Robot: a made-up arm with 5 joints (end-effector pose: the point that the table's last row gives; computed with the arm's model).
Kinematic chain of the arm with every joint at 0, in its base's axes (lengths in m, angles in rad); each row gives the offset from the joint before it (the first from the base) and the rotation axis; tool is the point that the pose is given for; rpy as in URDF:
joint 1: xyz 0 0 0.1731 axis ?
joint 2: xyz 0 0 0 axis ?
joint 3: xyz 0.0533 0 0.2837 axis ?
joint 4: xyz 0.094 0 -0.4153 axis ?
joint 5: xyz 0.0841 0 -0.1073 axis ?
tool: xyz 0 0 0 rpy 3.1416 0 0
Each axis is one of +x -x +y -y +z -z.
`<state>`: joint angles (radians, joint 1 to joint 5).
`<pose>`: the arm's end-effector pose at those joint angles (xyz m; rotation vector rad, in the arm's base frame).
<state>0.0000 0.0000 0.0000 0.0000 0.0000</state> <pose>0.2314 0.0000 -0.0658 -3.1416 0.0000 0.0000</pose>
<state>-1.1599 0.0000 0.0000 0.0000 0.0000</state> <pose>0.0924 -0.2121 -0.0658 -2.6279 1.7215 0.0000</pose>
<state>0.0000 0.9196 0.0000 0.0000 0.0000</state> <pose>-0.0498 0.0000 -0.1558 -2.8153 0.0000 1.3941</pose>
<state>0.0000 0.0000 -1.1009 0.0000 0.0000</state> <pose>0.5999 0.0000 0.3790 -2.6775 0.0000 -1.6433</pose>
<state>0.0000 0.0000 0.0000 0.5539 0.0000</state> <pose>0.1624 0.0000 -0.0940 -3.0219 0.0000 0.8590</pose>
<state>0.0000 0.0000 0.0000 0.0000 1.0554</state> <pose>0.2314 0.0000 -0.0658 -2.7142 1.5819 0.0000</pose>
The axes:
joint 1: +z
joint 2: +y
joint 3: +y
joint 4: +y
joint 5: -z

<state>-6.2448 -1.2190 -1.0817 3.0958 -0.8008</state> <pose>-0.0188 -0.0007 0.5327 -2.4272 -1.0827 1.0359</pose>
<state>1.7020 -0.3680 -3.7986 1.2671 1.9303</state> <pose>0.0670 -0.5076 0.7165 -0.2429 0.0279 0.4883</pose>
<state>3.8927 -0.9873 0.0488 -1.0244 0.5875</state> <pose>-0.1829 -0.1707 0.3230 0.1031 -1.2575 1.1708</pose>
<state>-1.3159 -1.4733 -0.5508 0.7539 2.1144</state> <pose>0.0460 -0.1765 0.5687 0.3185 2.1910 -1.5033</pose>
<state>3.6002 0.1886 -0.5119 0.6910 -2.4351</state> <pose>-0.3286 -0.1623 -0.0525 -2.8830 0.3592 -0.4511</pose>
